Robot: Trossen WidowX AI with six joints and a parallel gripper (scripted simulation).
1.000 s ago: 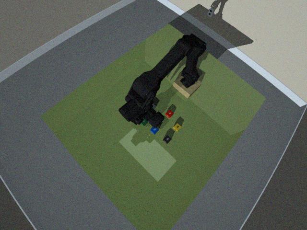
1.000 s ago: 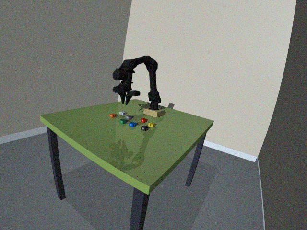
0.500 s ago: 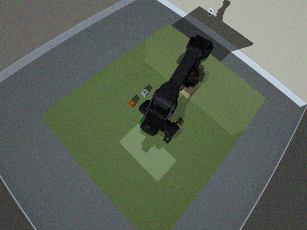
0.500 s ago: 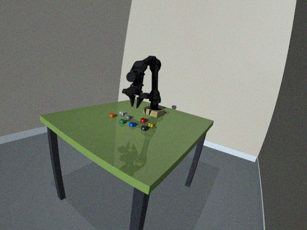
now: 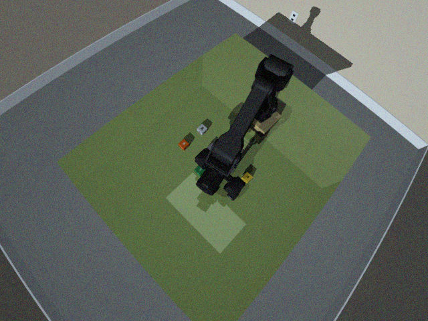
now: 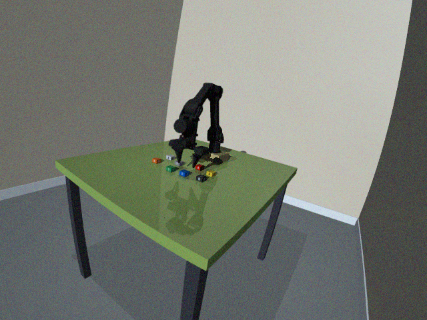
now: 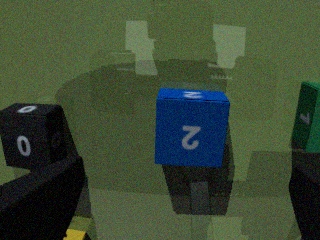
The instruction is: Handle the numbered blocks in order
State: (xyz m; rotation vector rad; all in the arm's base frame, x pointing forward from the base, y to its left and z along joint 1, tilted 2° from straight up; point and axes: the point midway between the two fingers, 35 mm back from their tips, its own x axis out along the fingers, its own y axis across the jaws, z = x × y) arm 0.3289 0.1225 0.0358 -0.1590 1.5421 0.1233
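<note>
The blue block is 4 cm below my gripper tip. Round my gripper tip: yellow block 11 cm behind, 6 cm to the left, 4 cm below; then black block 8 cm to the left, 4 cm below, 2 cm behind; then green block 7 cm to the right, 4 cm below, 3 cm ahead.
</note>
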